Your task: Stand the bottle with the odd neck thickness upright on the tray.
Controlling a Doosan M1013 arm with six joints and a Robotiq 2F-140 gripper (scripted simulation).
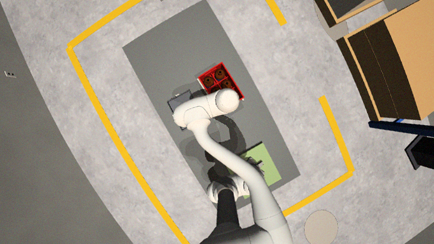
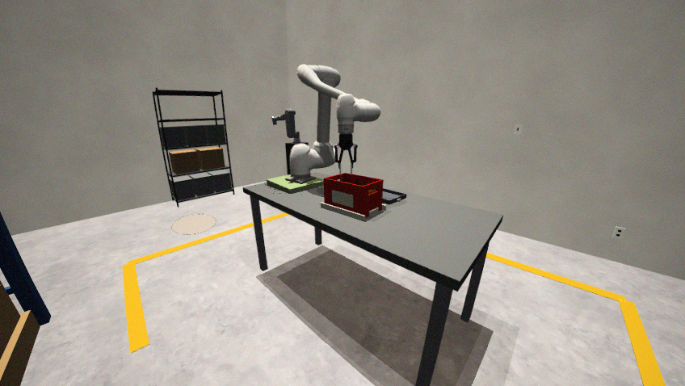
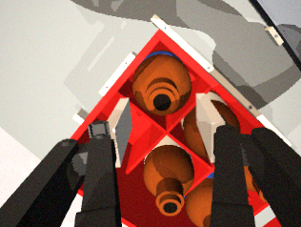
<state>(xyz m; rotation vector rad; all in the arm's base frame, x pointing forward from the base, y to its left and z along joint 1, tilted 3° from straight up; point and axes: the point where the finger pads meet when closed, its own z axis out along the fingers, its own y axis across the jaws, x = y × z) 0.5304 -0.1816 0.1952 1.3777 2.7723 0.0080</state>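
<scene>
The red crate lies 8 cm ahead of my hand, 6 cm to the right of it and 13 cm below it. Round my hand: dark grey tray 13 cm ahead, 24 cm to the left, 20 cm below.
</scene>
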